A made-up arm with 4 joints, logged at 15 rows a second.
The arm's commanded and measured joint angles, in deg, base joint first. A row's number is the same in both.
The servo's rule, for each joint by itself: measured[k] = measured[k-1] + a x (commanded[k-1-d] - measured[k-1]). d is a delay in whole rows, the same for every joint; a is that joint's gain. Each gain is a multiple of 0.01, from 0.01 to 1. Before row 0 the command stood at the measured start. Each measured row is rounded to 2 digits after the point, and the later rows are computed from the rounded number. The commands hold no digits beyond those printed.
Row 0, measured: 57.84 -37.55 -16.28 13.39
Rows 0 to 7, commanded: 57.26 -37.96 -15.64 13.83; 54.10 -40.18 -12.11 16.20; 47.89 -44.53 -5.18 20.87; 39.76 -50.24 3.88 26.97; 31.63 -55.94 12.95 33.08; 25.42 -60.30 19.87 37.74; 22.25 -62.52 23.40 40.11; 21.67 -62.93 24.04 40.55
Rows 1 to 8, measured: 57.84 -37.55 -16.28 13.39; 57.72 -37.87 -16.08 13.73; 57.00 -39.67 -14.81 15.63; 55.18 -43.46 -11.73 19.66; 52.10 -48.75 -6.73 25.29; 48.01 -54.36 -0.43 31.29; 43.49 -58.99 6.07 36.26; 39.24 -61.74 11.62 39.22
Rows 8 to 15, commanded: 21.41 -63.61 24.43 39.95; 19.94 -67.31 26.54 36.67; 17.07 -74.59 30.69 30.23; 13.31 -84.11 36.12 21.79; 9.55 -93.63 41.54 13.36; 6.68 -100.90 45.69 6.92; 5.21 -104.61 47.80 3.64; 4.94 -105.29 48.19 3.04
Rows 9 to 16, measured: 35.73 -62.67 15.59 40.24; 32.87 -63.40 18.42 40.02; 30.28 -66.45 21.02 37.44; 27.64 -72.80 24.11 31.89; 24.77 -81.62 27.95 24.11; 21.73 -90.99 32.30 15.83; 18.72 -98.72 36.58 8.97; 16.02 -103.31 40.17 4.87
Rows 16 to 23, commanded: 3.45 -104.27 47.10 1.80; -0.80 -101.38 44.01 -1.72; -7.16 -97.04 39.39 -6.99; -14.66 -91.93 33.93 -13.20; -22.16 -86.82 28.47 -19.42; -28.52 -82.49 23.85 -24.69; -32.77 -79.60 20.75 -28.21; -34.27 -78.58 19.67 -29.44
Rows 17 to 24, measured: 13.80 -104.85 42.74 3.46; 11.73 -104.40 44.14 2.18; 9.22 -102.04 44.10 -0.82; 5.94 -98.14 42.59 -5.57; 1.82 -93.30 39.82 -11.45; -2.98 -88.25 36.19 -17.59; -8.09 -83.76 32.24 -23.06; -13.03 -80.52 28.56 -27.03
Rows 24 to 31, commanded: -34.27 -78.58 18.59 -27.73; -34.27 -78.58 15.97 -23.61; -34.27 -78.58 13.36 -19.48; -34.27 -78.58 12.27 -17.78; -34.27 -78.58 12.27 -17.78; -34.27 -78.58 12.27 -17.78; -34.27 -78.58 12.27 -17.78; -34.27 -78.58 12.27 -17.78
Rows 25 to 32, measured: -17.28 -79.01 25.72 -28.89; -20.68 -78.67 23.44 -28.00; -23.40 -78.60 21.05 -24.62; -25.57 -78.58 18.59 -20.66; -27.31 -78.58 16.57 -18.44; -28.70 -78.58 15.19 -17.93; -29.81 -78.58 14.26 -17.81; -30.70 -78.58 13.62 -17.79
